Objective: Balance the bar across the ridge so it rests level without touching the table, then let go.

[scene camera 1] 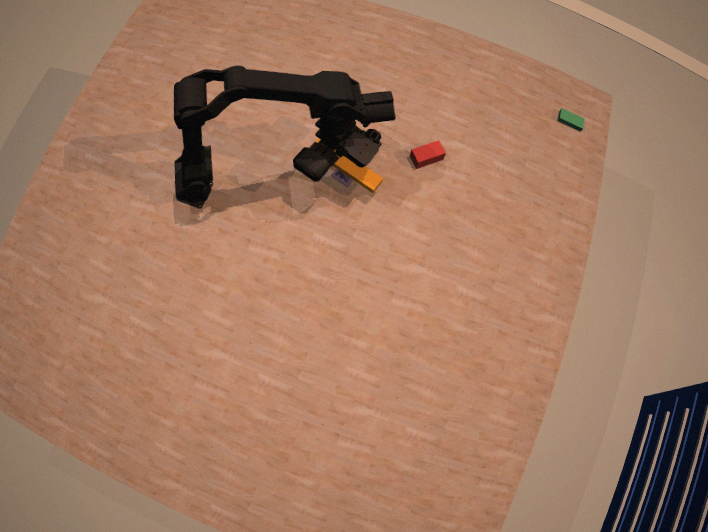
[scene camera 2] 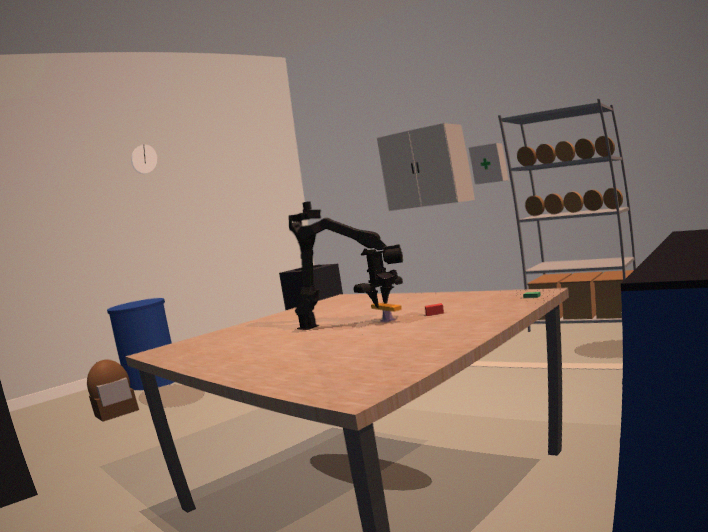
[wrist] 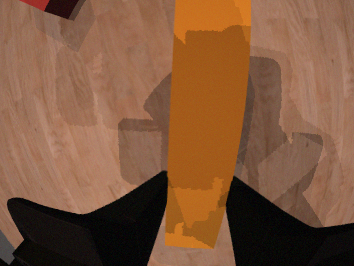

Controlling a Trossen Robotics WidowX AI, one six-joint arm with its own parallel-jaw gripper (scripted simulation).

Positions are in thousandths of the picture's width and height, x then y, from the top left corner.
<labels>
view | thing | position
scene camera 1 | gripper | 472, 294
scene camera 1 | orange bar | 515, 332
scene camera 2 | gripper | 539, 576
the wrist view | gripper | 561, 679
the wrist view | orange bar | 595, 235
</labels>
